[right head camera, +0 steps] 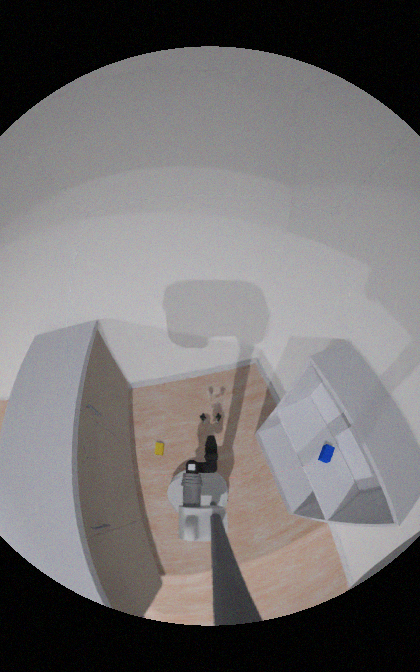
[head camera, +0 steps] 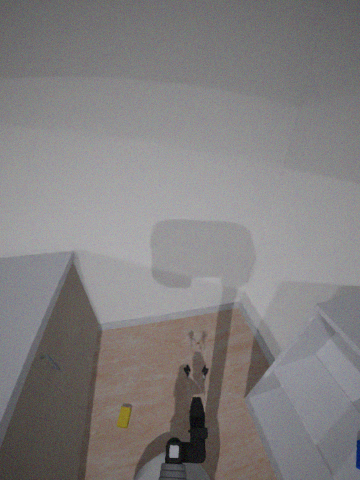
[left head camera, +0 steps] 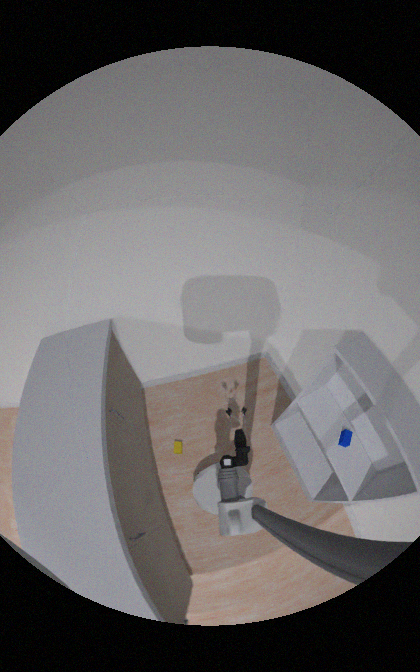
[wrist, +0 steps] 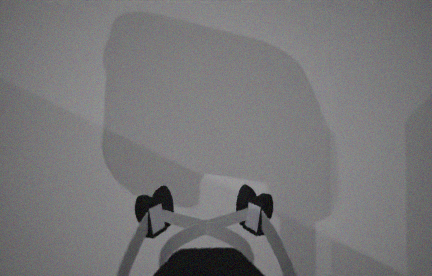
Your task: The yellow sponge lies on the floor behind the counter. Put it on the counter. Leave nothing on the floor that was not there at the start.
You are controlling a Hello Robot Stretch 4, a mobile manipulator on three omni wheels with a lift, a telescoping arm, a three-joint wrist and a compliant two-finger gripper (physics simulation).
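Frame: origin at the robot's base, x right, y ahead, z up, level; metres.
Seen in the pictures: gripper, fingertip midpoint: (head camera: 195, 364) (wrist: 204, 201).
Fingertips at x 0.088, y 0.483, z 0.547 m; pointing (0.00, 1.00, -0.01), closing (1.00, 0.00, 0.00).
Observation:
A point is followed by its place in that frame.
The yellow sponge (head camera: 124, 416) @[x -0.324, y 0.351, z 0.018 m] (left head camera: 178, 446) (right head camera: 159, 448) lies flat on the floor, between the counter (head camera: 30, 305) @[x -0.643, y 0.525, z 0.883 m] (left head camera: 65, 450) (right head camera: 42, 450) on the left and the robot's base. The sponge does not show in the wrist view. My gripper (head camera: 196, 371) @[x 0.088, y 0.483, z 0.547 m] (left head camera: 236, 412) (right head camera: 211, 417) (wrist: 204, 201) @[x 0.088, y 0.483, z 0.547 m] is open and empty. It points at the back wall, and in the head views it appears to the right of the sponge and farther toward that wall.
A grey shelf unit (left head camera: 292, 457) (right head camera: 275, 472) stands at the right, with a blue box (left head camera: 345, 438) (right head camera: 326, 453) on a shelf. The back wall (head camera: 120, 190) @[x -0.353, y 1.041, z 1.219 m] (wrist: 370, 90) @[x 0.648, y 1.094, z 0.769 m] is ahead and carries the robot's shadow. Handles (left head camera: 137, 536) stick out from the counter's near side.

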